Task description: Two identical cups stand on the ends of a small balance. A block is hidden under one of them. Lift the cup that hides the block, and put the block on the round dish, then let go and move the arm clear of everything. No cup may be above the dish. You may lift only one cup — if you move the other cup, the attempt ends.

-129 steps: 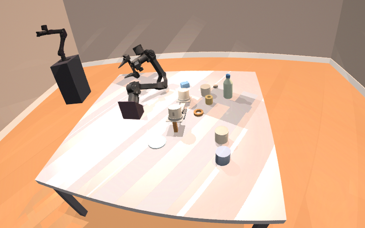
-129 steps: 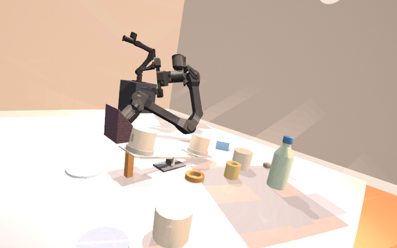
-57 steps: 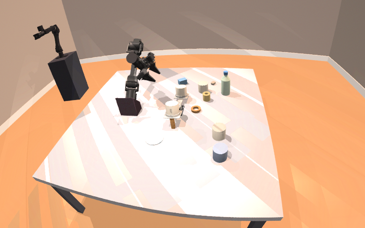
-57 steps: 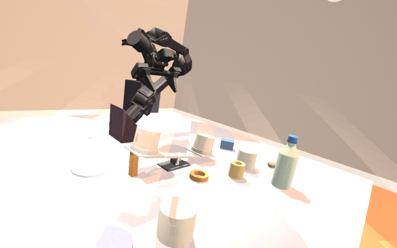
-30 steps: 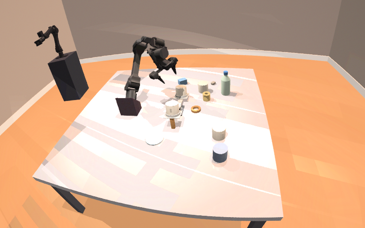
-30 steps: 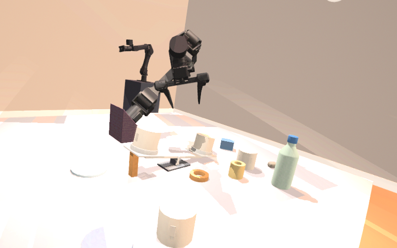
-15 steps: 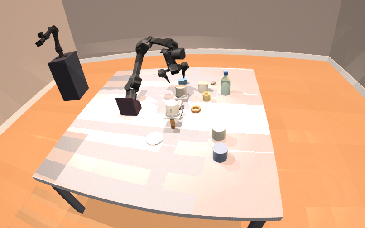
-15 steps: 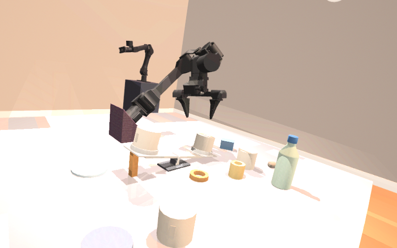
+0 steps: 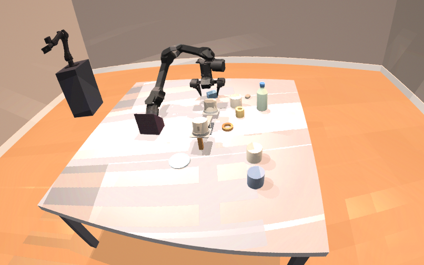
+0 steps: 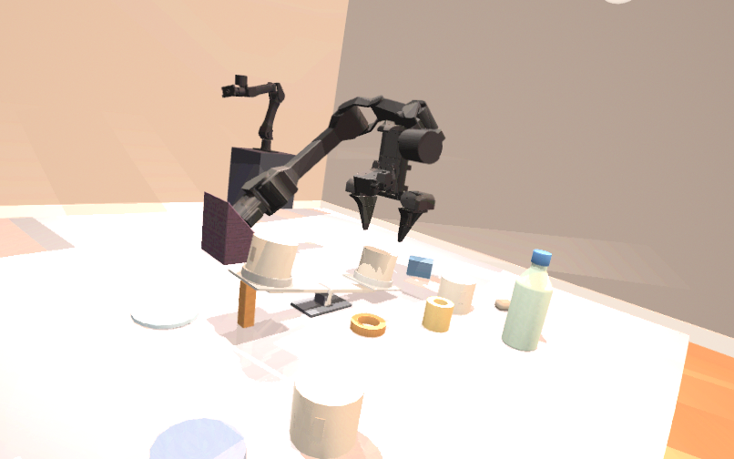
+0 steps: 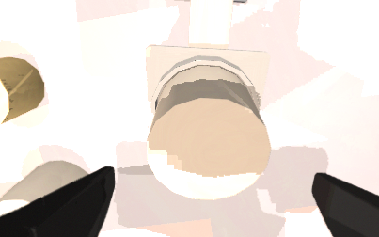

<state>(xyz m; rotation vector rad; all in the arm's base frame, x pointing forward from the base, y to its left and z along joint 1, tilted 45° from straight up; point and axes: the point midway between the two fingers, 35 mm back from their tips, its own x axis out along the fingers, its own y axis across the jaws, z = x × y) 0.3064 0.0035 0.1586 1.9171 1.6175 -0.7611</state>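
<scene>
Now: gripper tip 8 cm above the grey block. From my gripper tip the other things lie so: bottle (30 cm ahead, 4 cm to the left, 1 cm below); blue block (20 cm to the left, 10 cm below, 1 cm behind); yellow cylinder (16 cm ahead, 10 cm below, 3 cm to the right).
</scene>
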